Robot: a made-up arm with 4 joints. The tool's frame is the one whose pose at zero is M. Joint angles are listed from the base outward.
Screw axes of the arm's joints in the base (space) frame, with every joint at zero. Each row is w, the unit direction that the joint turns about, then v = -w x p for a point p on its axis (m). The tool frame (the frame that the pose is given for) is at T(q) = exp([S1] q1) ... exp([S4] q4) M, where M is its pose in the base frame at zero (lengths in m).
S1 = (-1, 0, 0, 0, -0.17, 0)
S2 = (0, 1, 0, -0.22, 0, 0.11)
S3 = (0, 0, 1, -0.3, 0.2, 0)
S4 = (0, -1, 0, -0.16, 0, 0.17)
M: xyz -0.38 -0.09 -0.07 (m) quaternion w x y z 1 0 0 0
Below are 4 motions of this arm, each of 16 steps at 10 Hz.
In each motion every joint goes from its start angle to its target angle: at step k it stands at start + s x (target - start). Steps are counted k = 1, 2, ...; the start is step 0. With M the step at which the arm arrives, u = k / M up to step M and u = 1 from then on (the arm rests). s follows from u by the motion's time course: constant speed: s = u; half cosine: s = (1 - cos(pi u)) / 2; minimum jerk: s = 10 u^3 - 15 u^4 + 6 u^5.
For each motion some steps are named. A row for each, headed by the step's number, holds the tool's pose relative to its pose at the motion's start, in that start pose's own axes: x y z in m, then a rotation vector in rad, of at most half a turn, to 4 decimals.
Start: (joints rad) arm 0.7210 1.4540 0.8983 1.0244
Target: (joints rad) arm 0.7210 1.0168 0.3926 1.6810
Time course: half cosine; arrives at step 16
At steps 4, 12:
4: -0.0178 -0.0175 -0.0709 -0.0883 -0.1378 0.0073
12: 0.0055 -0.1885 -0.4015 -0.4868 -0.8408 0.1198

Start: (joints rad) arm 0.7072 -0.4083 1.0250 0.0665
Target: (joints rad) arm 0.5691 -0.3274 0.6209 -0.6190
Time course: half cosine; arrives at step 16
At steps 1, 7, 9, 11, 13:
1: 0.0017 0.0014 0.0013 0.0010 0.0060 -0.0045
7: 0.0805 0.0459 0.0555 0.0697 0.2525 -0.1798
9: 0.1244 0.0577 0.0809 0.1230 0.3765 -0.2594
11: 0.1665 0.0620 0.1026 0.1830 0.4912 -0.3272
13: 0.1992 0.0609 0.1177 0.2356 0.5790 -0.3750

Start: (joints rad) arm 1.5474 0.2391 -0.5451 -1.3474
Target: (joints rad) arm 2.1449 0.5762 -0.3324 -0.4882
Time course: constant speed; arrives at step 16
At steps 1, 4, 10, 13, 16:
1: -0.0142 -0.0034 -0.0149 -0.0143 -0.0542 -0.0396
4: -0.0538 -0.0107 -0.0620 -0.0651 -0.2124 -0.1539
10: -0.1188 -0.0161 -0.1633 -0.1991 -0.5068 -0.3615
13: -0.1448 -0.0153 -0.2155 -0.2805 -0.6417 -0.4541
16: -0.1667 -0.0126 -0.2676 -0.3700 -0.7676 -0.5388

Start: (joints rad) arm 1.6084 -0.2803 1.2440 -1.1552
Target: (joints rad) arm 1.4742 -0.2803 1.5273 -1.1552
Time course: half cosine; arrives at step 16
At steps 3, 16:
3: 0.0010 0.0021 -0.0034 -0.0176 -0.0103 0.0115
16: 0.0169 0.0190 -0.0405 -0.2153 -0.1271 0.1210

